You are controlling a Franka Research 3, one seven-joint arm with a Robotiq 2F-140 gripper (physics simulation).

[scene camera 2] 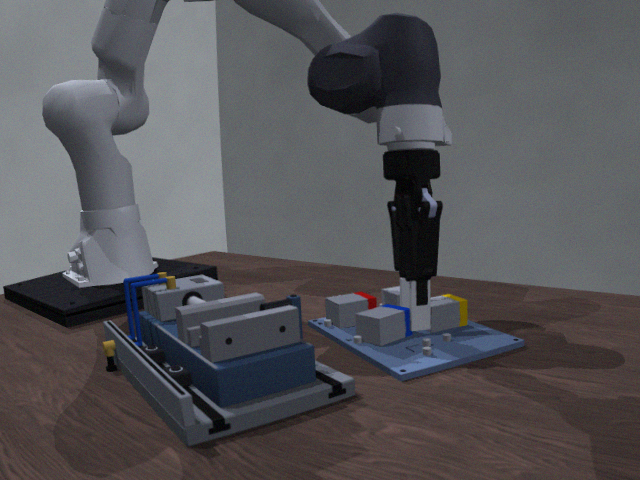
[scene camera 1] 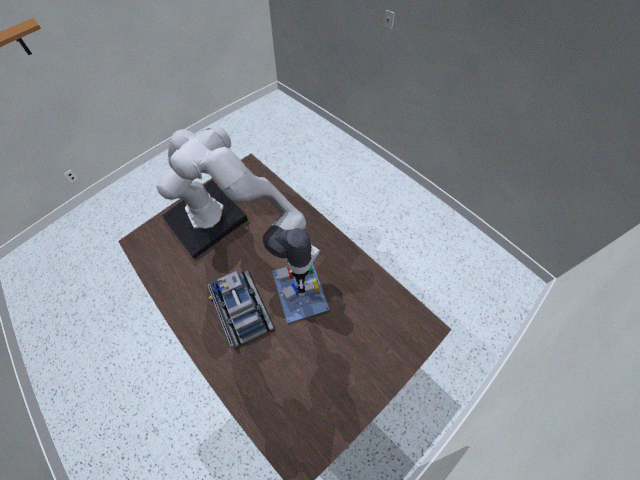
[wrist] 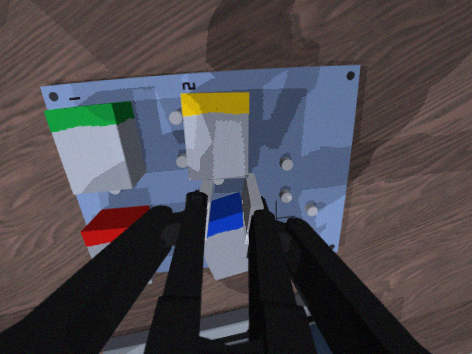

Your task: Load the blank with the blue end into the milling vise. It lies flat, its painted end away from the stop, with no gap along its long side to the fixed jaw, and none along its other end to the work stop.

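Observation:
The grey blank with the blue end (scene camera 1: pixel 289 292) (scene camera 2: pixel 373 326) (wrist: pixel 227 252) lies flat on the blue tray (scene camera 2: pixel 465 344) (wrist: pixel 330 120), its blue end toward the yellow-ended blank. My gripper (scene camera 1: pixel 301 289) (scene camera 2: pixel 415 315) (wrist: pixel 228 185) points down, its pale fingertips low over the tray at the blue end. The fingers are narrowly open; tray surface shows between the tips and they do not clasp the blank. In the wrist view they cover parts of its sides. The milling vise (scene camera 1: pixel 240 307) (scene camera 2: pixel 263 374) stands beside the tray. Its front jaw plate (scene camera 2: pixel 250 333) has two holes; a dark bar on a blue post (scene camera 2: pixel 294 317) stands at one end.
The yellow-ended blank (scene camera 2: pixel 447 314) (wrist: pixel 218 142) stands close beyond the fingertips. The red-ended blank (scene camera 2: pixel 346 311) (wrist: pixel 112 227) and the green-ended blank (wrist: pixel 95 155) share the tray, with several small pegs. Blue hoses (scene camera 2: pixel 129 310) rise at the vise's far side.

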